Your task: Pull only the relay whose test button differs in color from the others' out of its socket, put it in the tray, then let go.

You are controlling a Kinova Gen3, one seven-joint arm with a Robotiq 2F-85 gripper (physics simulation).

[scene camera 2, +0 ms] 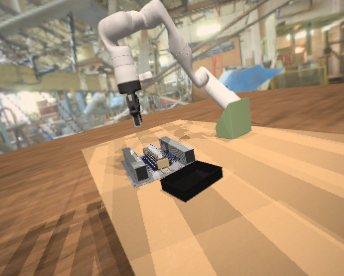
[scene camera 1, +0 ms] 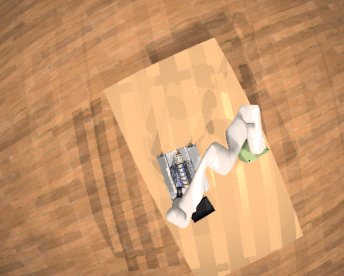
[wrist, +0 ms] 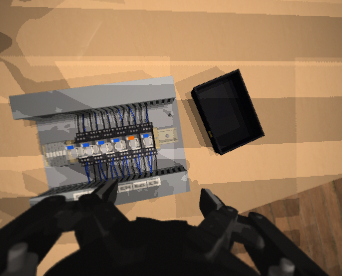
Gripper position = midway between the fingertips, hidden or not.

In view: the gripper (wrist: 159, 193) and a grey panel (wrist: 61, 129).
